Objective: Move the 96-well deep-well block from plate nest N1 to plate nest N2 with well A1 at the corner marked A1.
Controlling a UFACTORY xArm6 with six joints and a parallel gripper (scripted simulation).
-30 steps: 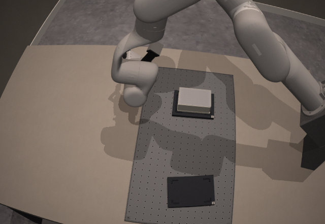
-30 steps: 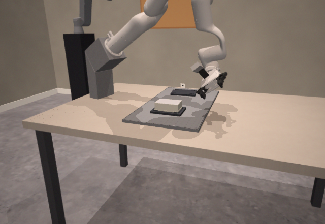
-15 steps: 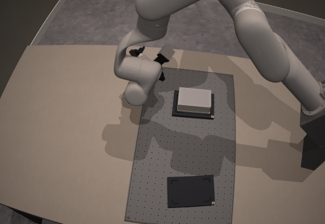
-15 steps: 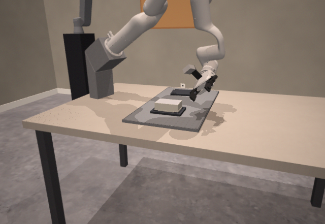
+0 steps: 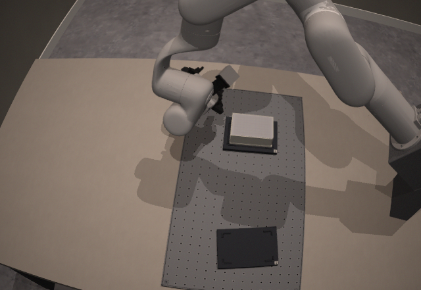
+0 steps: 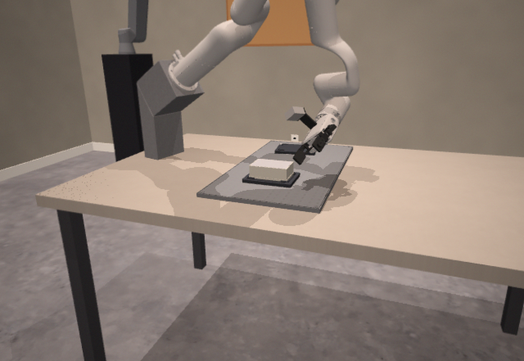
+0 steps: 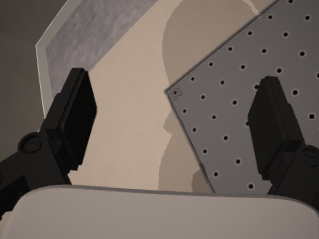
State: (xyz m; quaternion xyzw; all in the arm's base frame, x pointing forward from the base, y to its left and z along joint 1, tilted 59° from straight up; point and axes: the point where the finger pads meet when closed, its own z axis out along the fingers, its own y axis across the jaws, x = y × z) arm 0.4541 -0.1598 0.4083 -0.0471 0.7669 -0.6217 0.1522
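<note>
Right now my hand is 14 cm past the 96-well deep-well block, 8 cm to the right of it and 9 cm above it. Also, from my hand: plate nest N2 (18 cm behind, 45 cm to the left, 12 cm below); plate nest N1 (14 cm behind, 8 cm to the left, 12 cm below); white corner mark (27 cm behind, 49 cm to the left, 11 cm below).
</note>
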